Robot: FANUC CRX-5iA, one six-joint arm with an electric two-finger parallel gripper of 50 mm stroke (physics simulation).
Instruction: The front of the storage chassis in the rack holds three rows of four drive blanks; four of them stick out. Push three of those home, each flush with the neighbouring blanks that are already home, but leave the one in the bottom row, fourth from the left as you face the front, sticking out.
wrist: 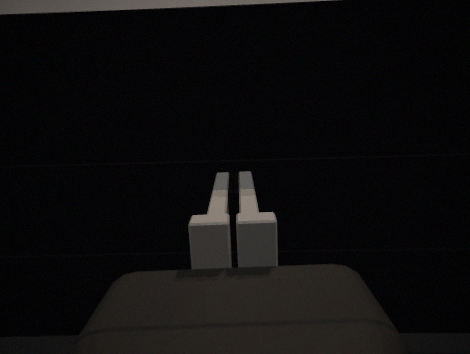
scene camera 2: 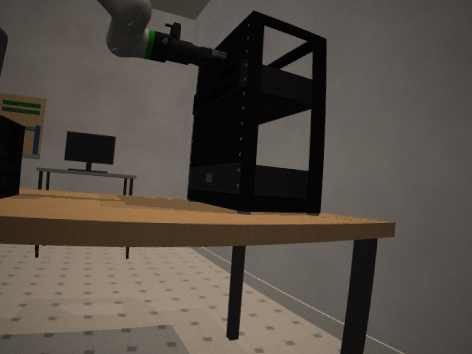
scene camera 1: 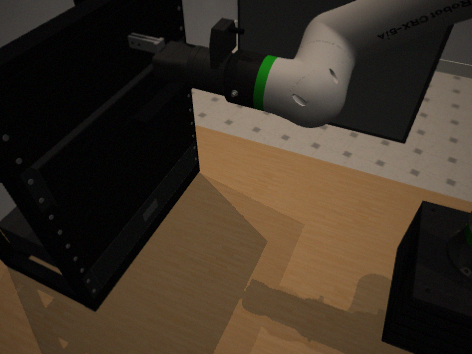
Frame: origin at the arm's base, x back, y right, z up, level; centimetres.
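Seen in the pictures: gripper, between the fingertips: [wrist: 234,194] [scene camera 2: 225,56] [scene camera 1: 130,40].
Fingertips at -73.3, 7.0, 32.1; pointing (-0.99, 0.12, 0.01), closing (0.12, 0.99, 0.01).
Observation:
A point is followed by its place in that frame, as x, y, z.
My gripper [scene camera 1: 132,40] {-73.3, 7.0, 32.1} [scene camera 2: 223,54] {-73.3, 7.0, 32.1} [wrist: 234,194] {-73.3, 7.0, 32.1} is shut, with its two pale fingers close together and no object between them. It is level and points at the upper front of the black rack [scene camera 1: 62,237] {-77.6, -22.3, 7.7} [scene camera 2: 251,150] {-72.9, 26.1, -2.8}. The storage chassis [scene camera 2: 286,84] {-86.0, 24.9, 20.4} [wrist: 100,210] {-74.2, 0.7, 31.5} is very dark. In the wrist view its front spreads behind the fingers, crossed by faint, nearly level lines. The fingertips are at or close to this front; I cannot tell whether they touch it. Single drive blanks, and which of them stick out, cannot be made out in the dark.
The rack stands on the wooden table [scene camera 1: 240,200] {-55.3, 18.2, -20.6} [scene camera 2: 150,232] {-40.0, 42.7, -22.4}. A dark panel with a small grey label [scene camera 1: 150,210] {-74.2, 0.7, -10.8} [scene camera 2: 209,178] {-74.1, 1.4, -10.9} is low in the rack. The black robot base [scene camera 1: 430,280] {-10.9, -7.6, 0.2} stands at the right in scene camera 1. A monitor [scene camera 2: 90,147] stands on a far desk.

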